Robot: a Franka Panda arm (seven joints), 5 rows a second.
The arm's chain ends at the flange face. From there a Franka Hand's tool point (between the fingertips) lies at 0.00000 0.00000 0.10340 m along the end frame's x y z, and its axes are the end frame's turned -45 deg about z.
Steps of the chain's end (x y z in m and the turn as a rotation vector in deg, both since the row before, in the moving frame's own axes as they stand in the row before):
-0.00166 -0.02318 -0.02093 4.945 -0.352 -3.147
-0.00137 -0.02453 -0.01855 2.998 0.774 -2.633
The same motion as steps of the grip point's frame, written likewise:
0.02088 -0.02447 -0.02132 3.746 3.248 -3.147
0.02112 -0.02126 -0.01870 1.573 2.667 -2.633

